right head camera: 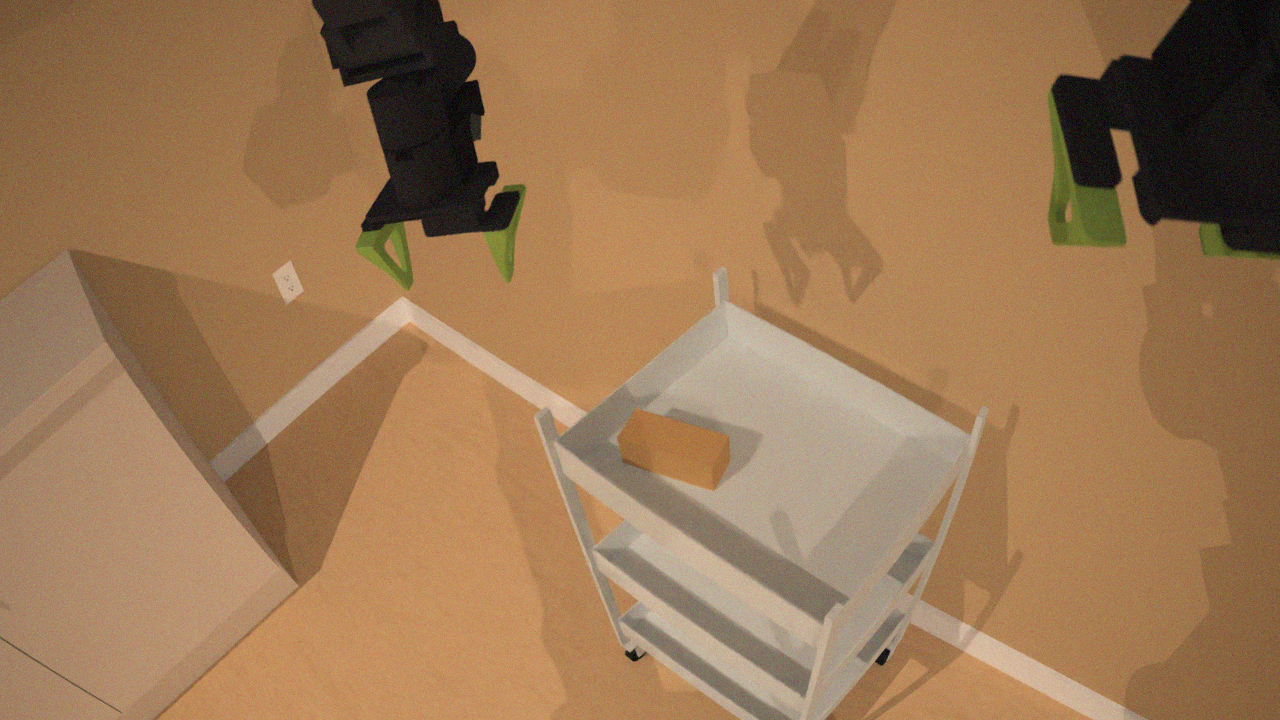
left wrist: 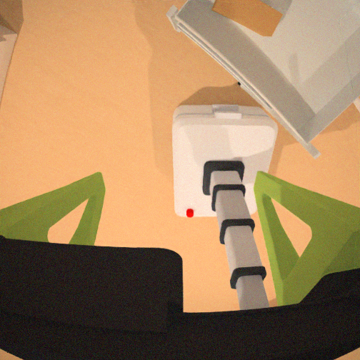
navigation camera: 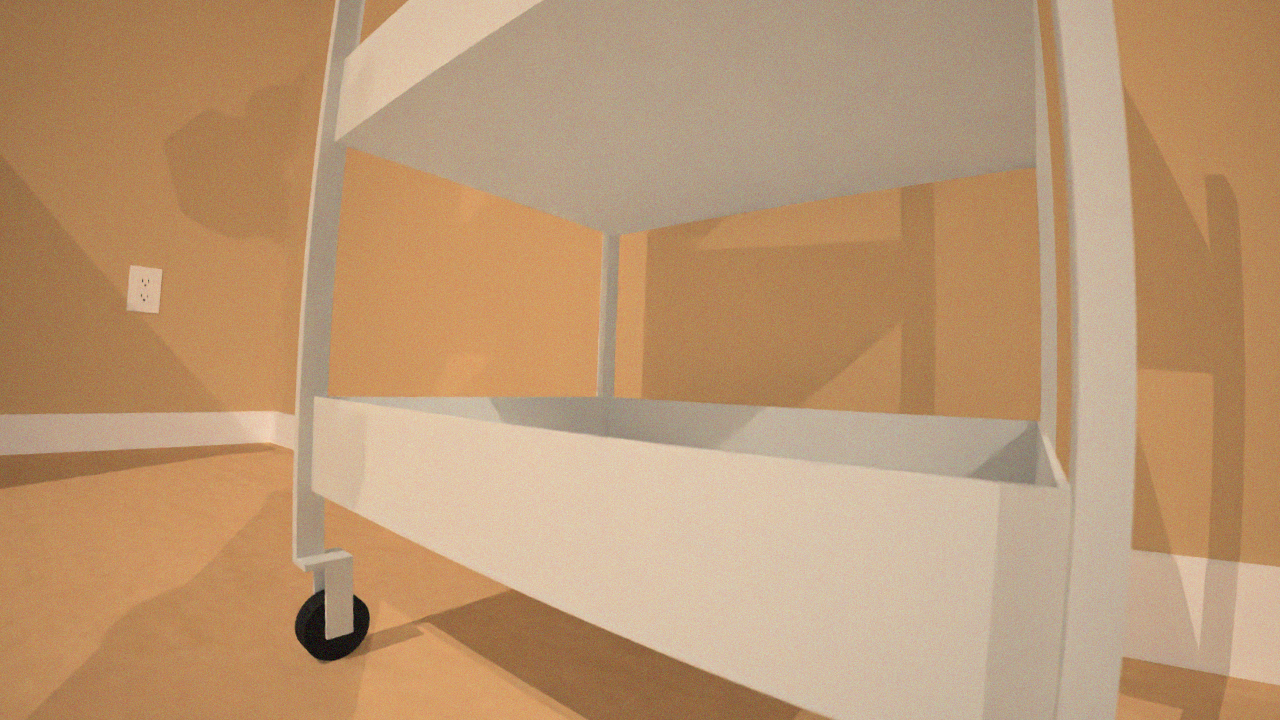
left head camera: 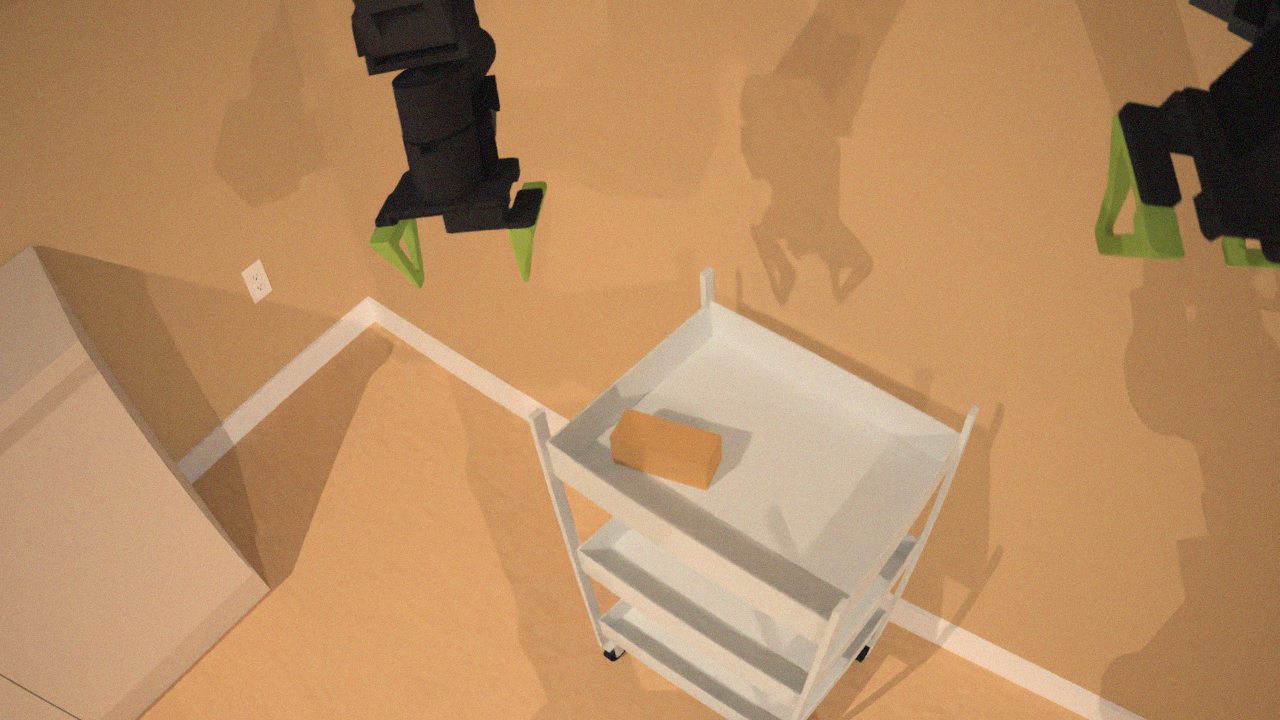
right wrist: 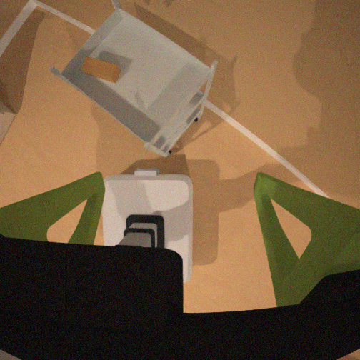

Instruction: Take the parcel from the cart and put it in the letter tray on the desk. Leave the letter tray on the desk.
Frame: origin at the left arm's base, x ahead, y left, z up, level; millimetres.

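Seen in the pictures: left gripper, between the fingertips: (right head camera: 457, 282) (left head camera: 472, 280); right gripper, between the fingertips: (right head camera: 1131, 237) (left head camera: 1165, 248).
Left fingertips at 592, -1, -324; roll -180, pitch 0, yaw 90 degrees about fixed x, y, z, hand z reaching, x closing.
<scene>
Offsets run from my left fingertips to a thing's top centre, as dx, dy, dz. "spot": to the spot under its first point.
The parcel, an orange-brown box {+138, -139, -372} (left head camera: 665, 449) (right head camera: 674, 450) (left wrist: 250, 16) (right wrist: 101, 69), lies on the top shelf of the white cart (left head camera: 698, 510) (right head camera: 707, 512) (left wrist: 235, 65) (right wrist: 107, 104) (navigation camera: 680, 528), near its left corner in the head views. My left gripper (left head camera: 474, 283) (right head camera: 459, 284) (left wrist: 179, 179) is open and empty, up and to the left of the parcel in the head views. My right gripper (right wrist: 178, 180) is open and empty, at the upper right of the head views, away from the cart. The desk and letter tray do not show in any view.
A pale cabinet {spot: +104, +883, -505} (left head camera: 134, 483) (right head camera: 161, 483) stands at the left in the head views. Walls with white baseboard (left head camera: 456, 362) (right head camera: 487, 358) meet behind the cart. My own white base (left wrist: 220, 140) (right wrist: 172, 200) shows below the cart in the wrist views.
</scene>
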